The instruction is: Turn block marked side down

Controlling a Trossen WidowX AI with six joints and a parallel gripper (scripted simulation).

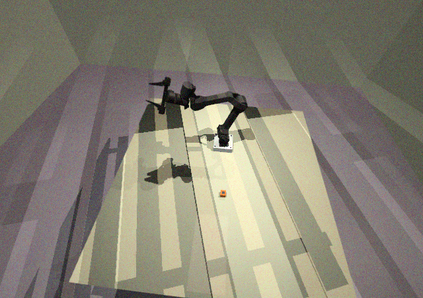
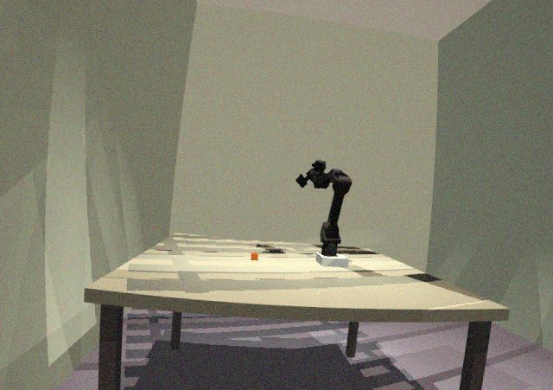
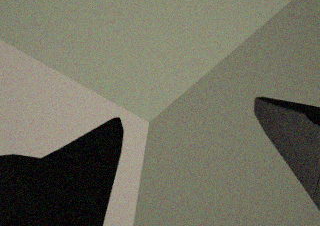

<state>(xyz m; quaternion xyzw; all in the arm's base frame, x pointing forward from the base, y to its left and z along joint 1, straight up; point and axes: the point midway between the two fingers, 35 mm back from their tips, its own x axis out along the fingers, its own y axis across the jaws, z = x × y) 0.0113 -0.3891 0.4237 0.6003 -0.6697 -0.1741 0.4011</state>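
The orange block is 340 mm ahead of my gripper tip, 390 mm to the left of it and 450 mm below it.
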